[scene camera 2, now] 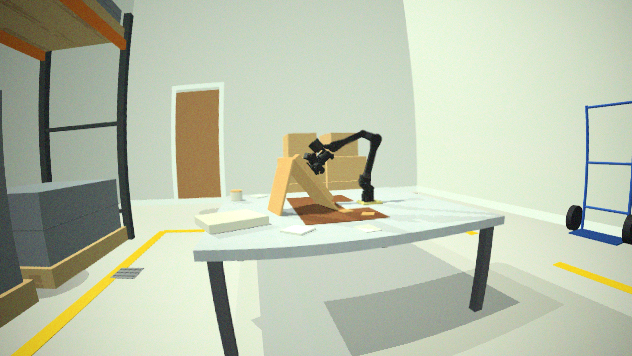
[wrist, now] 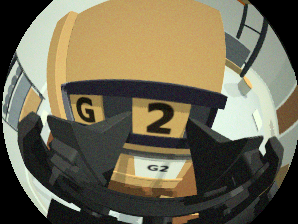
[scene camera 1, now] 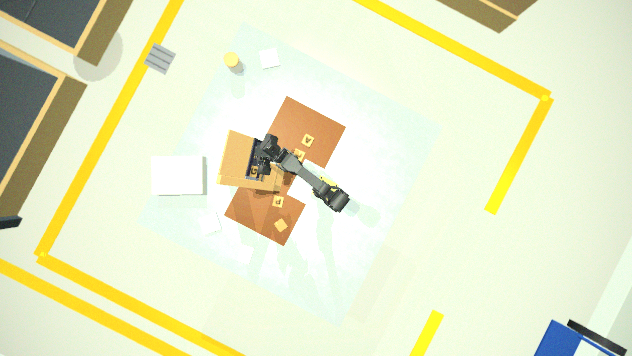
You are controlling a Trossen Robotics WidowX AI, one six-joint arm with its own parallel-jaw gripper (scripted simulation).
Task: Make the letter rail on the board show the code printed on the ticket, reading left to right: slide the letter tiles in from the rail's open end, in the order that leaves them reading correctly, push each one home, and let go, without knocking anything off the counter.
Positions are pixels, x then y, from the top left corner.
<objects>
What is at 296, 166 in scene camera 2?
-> A slanted tan board.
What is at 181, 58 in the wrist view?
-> A slanted tan board.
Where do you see a slanted tan board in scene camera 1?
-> At 238, 156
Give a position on a white ticket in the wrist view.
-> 159, 169
</objects>
